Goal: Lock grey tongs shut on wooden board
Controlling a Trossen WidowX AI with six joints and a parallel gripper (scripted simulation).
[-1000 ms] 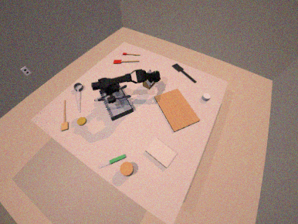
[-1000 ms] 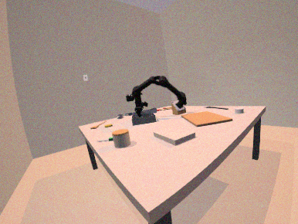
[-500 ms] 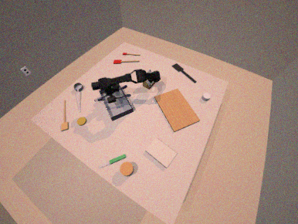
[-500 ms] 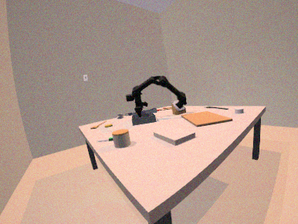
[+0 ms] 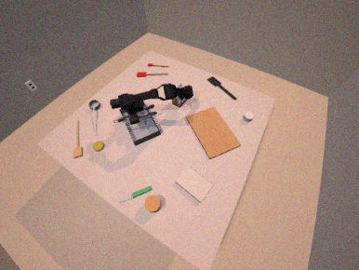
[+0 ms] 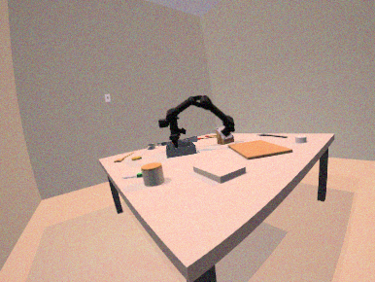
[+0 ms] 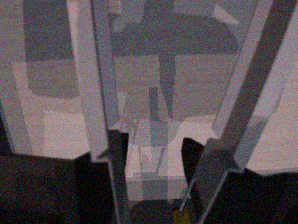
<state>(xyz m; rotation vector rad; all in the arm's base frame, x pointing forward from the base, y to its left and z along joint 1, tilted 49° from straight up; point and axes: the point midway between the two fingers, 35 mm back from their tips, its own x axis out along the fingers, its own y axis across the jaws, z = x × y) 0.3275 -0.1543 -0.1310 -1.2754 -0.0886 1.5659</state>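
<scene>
Right now my gripper tip is 40 mm to the right of the roasting tin. From my gripper tip the other things lie so: wooden board 520 mm to the left, 180 mm behind, 20 mm below; then green-handled tool 420 mm ahead, 290 mm to the left, 20 mm below; then yellow disc 280 mm ahead, 100 mm to the right, 20 mm below.
</scene>
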